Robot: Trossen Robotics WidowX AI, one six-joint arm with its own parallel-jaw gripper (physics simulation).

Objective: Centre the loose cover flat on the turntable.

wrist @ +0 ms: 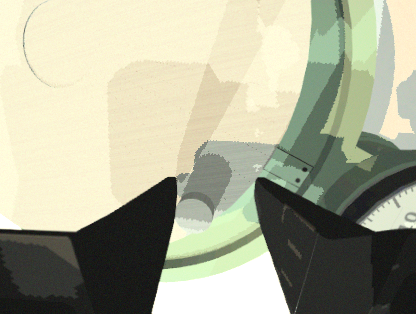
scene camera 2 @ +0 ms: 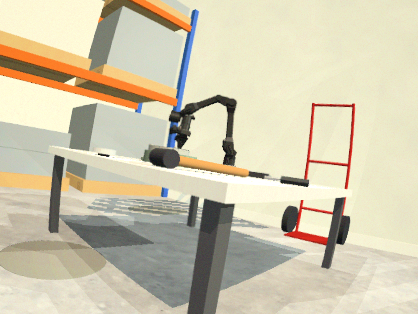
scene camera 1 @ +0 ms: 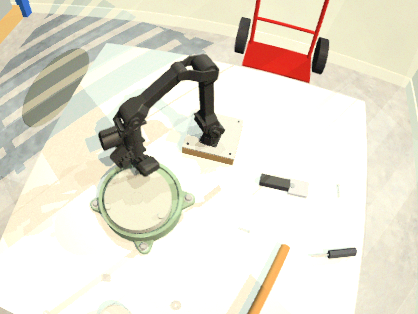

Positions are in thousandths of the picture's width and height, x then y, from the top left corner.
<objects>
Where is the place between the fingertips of my gripper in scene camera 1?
331, 543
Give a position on a cream round cover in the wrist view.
At 256, 339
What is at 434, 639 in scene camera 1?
A round dial gauge.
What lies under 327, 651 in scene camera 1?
A cream round cover.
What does my gripper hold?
A cream round cover.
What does the hammer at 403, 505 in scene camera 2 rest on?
The table.
</objects>
